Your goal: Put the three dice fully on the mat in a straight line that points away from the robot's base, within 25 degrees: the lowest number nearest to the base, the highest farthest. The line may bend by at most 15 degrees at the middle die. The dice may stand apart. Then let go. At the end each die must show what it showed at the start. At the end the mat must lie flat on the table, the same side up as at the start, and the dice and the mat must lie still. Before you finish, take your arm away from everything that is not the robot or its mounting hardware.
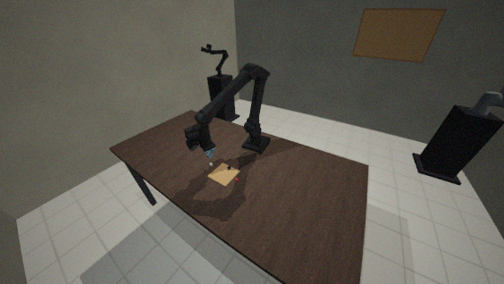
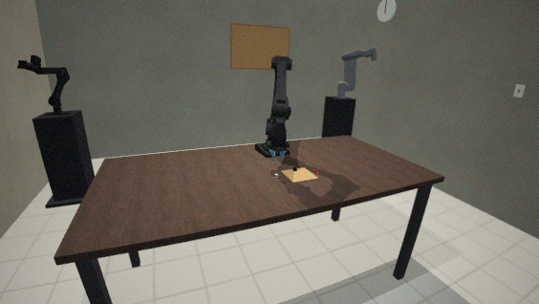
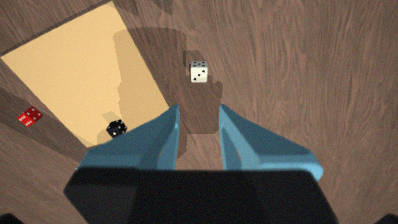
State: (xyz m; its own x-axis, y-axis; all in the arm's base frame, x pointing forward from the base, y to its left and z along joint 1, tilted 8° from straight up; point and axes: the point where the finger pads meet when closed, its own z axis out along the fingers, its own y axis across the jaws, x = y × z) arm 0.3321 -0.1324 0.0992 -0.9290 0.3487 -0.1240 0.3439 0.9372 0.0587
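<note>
The white die is 8 cm below my hand. Round my hand: black die (3 cm behind, 12 cm to the left, 7 cm below); red die (2 cm ahead, 22 cm to the left, 8 cm below); tan mat (2 cm ahead, 12 cm to the left, 8 cm below).
</note>
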